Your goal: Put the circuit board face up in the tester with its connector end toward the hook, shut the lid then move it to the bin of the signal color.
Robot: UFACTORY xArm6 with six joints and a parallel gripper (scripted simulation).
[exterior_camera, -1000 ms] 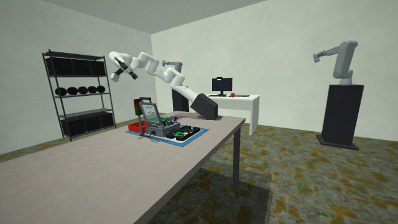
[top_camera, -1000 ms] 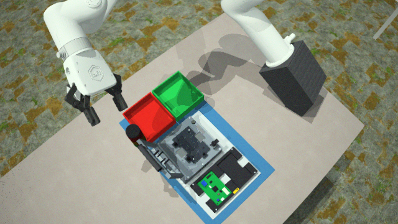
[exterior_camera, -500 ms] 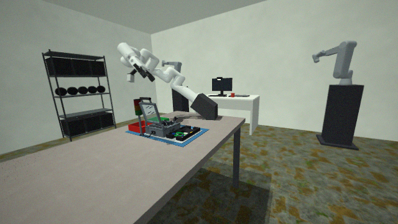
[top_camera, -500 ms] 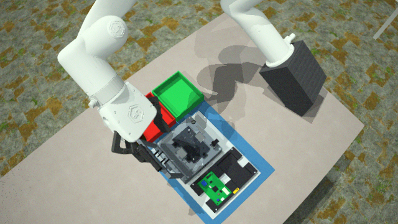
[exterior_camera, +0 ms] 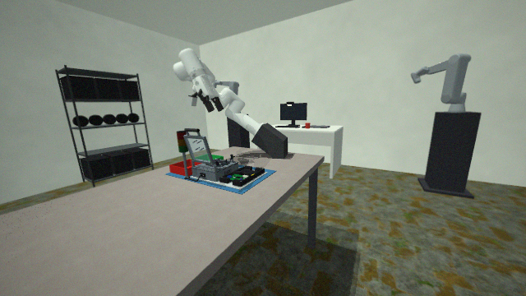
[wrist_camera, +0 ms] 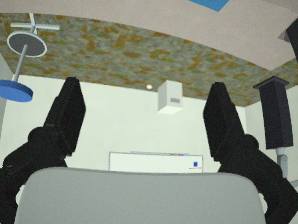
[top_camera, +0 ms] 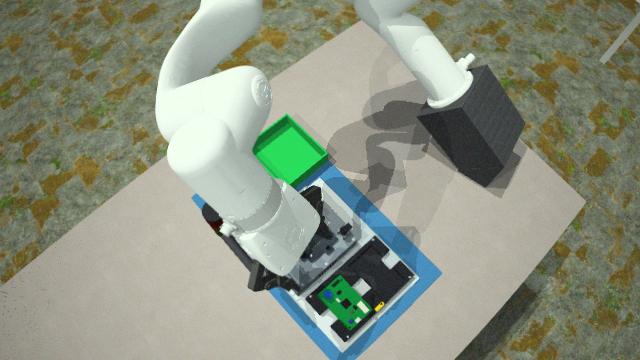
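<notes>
My hand is 340 mm above the green circuit board, 70 mm to the right of it and 40 mm past it. The rest, counted from my hand: red bin: 350 mm below, 300 mm to the right, 40 mm behind; then black latch hook: 270 mm below, 140 mm behind, 40 mm to the right; then tester lid: 180 mm below, 100 mm to the right, 40 mm ahead.
</notes>
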